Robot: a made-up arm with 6 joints. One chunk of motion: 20 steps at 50 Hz.
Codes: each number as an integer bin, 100 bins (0 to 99) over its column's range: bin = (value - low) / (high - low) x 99, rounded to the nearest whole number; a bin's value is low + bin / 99 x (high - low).
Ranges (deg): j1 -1..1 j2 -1.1..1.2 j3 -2.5..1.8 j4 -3.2..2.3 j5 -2.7..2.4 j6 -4.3..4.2
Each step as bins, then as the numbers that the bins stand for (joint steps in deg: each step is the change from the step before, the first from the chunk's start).
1 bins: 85 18 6 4 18 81
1 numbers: 0.717 -0.682 -2.239 -2.978 -1.773 2.655
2 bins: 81 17 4 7 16 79
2 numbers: 0.636 -0.705 -2.326 -2.811 -1.876 2.483
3 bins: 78 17 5 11 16 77
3 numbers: 0.576 -0.705 -2.283 -2.589 -1.876 2.311
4 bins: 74 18 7 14 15 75
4 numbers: 0.495 -0.682 -2.196 -2.422 -1.927 2.139
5 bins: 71 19 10 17 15 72
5 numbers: 0.434 -0.659 -2.066 -2.256 -1.927 1.882
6 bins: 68 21 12 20 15 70
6 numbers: 0.374 -0.612 -1.979 -2.089 -1.927 1.710
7 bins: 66 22 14 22 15 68
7 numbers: 0.333 -0.589 -1.892 -1.978 -1.927 1.538
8 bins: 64 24 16 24 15 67
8 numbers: 0.293 -0.542 -1.805 -1.867 -1.927 1.453
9 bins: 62 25 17 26 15 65
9 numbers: 0.253 -0.519 -1.762 -1.756 -1.927 1.281
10 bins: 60 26 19 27 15 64
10 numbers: 0.212 -0.496 -1.675 -1.700 -1.927 1.195
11 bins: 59 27 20 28 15 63
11 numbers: 0.192 -0.473 -1.631 -1.644 -1.927 1.109
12 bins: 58 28 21 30 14 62
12 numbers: 0.172 -0.449 -1.588 -1.533 -1.979 1.023
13 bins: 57 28 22 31 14 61
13 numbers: 0.152 -0.449 -1.544 -1.478 -1.979 0.937
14 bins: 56 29 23 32 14 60
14 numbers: 0.131 -0.426 -1.501 -1.422 -1.979 0.852
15 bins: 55 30 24 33 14 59
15 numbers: 0.111 -0.403 -1.458 -1.367 -1.979 0.766
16 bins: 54 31 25 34 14 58
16 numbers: 0.091 -0.380 -1.414 -1.311 -1.979 0.680
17 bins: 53 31 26 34 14 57
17 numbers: 0.071 -0.380 -1.371 -1.311 -1.979 0.594
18 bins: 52 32 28 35 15 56
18 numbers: 0.051 -0.357 -1.284 -1.256 -1.927 0.508
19 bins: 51 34 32 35 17 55
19 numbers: 0.030 -0.310 -1.110 -1.256 -1.824 0.422
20 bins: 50 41 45 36 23 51
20 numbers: 0.010 -0.147 -0.545 -1.200 -1.515 0.079
